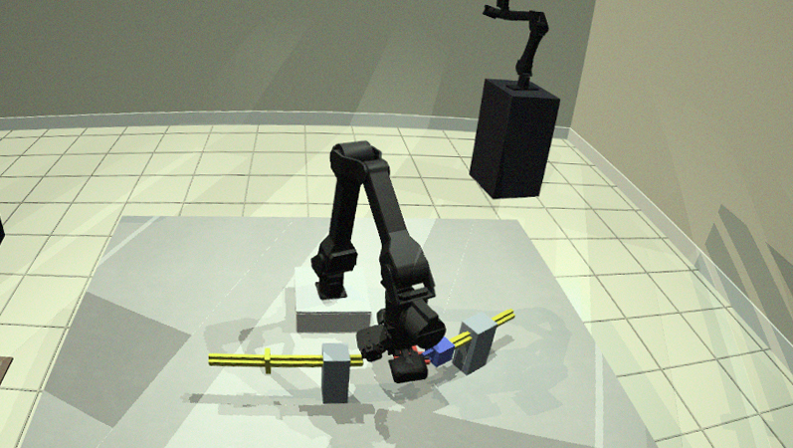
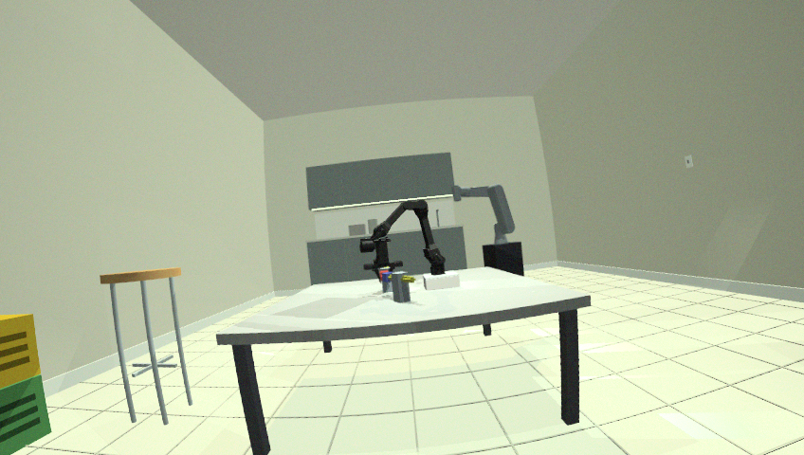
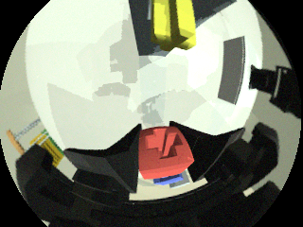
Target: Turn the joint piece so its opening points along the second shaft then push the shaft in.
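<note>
The red square joint piece lies 1 cm to the left of my gripper tip and 4 cm above it.
</note>
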